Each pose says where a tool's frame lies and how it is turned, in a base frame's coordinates. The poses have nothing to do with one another.
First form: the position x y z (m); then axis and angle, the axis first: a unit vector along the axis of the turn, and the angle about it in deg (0 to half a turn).
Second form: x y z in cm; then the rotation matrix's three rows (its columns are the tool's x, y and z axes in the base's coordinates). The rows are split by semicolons. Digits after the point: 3 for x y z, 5 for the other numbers.
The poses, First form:
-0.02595, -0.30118, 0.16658, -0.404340, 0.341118, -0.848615, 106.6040
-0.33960, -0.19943, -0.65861, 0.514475, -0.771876, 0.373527, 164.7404
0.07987, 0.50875, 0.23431, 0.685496, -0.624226, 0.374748, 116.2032
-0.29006, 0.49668, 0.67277, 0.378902, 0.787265, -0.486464, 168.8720
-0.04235, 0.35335, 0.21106, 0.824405, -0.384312, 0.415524, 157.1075
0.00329, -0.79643, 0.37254, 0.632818, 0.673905, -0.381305, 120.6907
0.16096, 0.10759, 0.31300, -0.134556, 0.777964, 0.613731, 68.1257
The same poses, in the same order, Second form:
-2.595, -30.118, 16.658; -0.07555, 0.63589, 0.76807; -0.99057, -0.13614, 0.01528; 0.11429, -0.75968, 0.64018
-33.960, -19.943, -65.861; -0.44471, -0.87853, 0.17441; -0.68191, 0.20584, -0.70187; 0.58072, -0.43106, -0.69062
7.987, 50.875, 23.431; 0.23584, -0.95309, -0.18976; -0.28061, 0.12016, -0.95227; 0.93040, 0.27783, -0.23911
-29.006, 49.668, 67.277; -0.69676, 0.68487, -0.21324; 0.49710, 0.24672, -0.83188; -0.51712, -0.68562, -0.51235
-4.235, 35.335, 21.106; 0.38452, -0.77034, 0.50864; -0.44706, -0.63748, -0.62750; 0.80764, 0.01389, -0.58952
0.329, -79.643, 37.254; 0.09445, 0.97202, 0.21506; 0.31623, 0.17554, -0.93230; -0.94397, 0.15606, -0.29080
16.096, 10.759, 31.300; 0.38393, -0.63522, 0.67014; 0.50387, 0.75231, 0.42444; -0.77377, 0.17470, 0.60890

